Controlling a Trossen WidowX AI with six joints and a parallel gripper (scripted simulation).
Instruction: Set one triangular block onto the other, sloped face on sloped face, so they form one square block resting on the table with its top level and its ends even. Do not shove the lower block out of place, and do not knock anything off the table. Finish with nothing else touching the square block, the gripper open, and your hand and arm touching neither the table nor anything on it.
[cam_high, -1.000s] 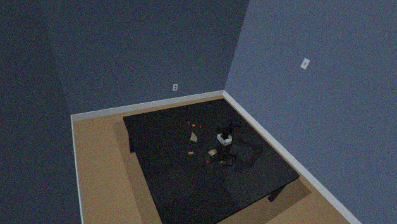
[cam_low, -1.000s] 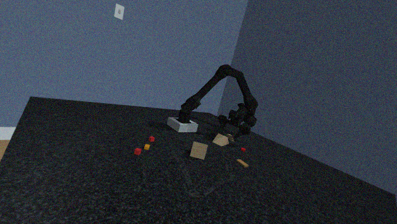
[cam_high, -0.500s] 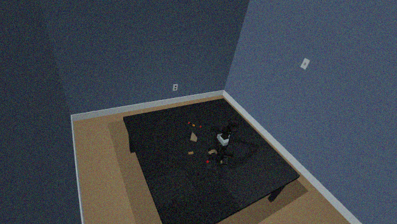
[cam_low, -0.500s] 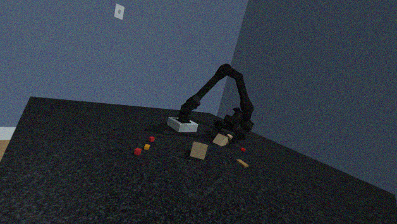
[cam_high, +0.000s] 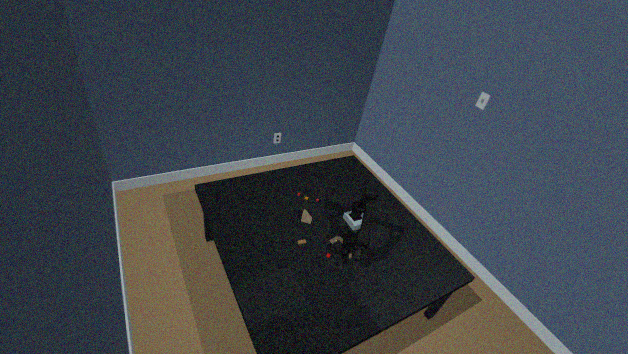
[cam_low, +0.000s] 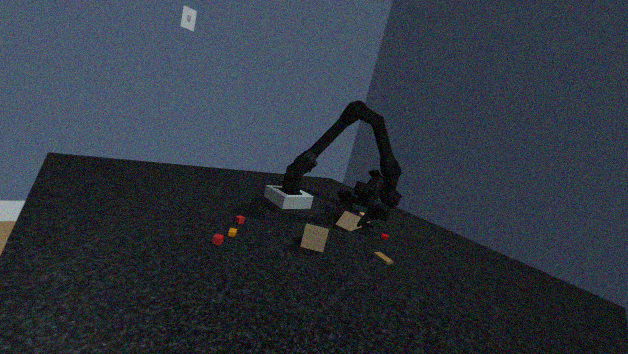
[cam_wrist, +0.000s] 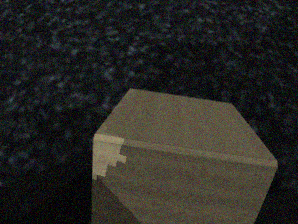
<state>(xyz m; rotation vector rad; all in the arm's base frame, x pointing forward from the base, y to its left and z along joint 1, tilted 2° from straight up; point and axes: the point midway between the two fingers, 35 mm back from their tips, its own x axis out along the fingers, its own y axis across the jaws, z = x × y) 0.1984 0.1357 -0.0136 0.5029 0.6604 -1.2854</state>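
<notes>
The red cube lies 100 mm ahead of my gripper tip, 60 mm to the left of it and 10 mm below it. The rest, counted from my gripper tip: tan triangular block 10 mm above; orange cube 410 mm to the right, 10 mm below, 10 mm behind; thin tan piece 190 mm ahead, 80 mm to the right, 10 mm below.
</notes>
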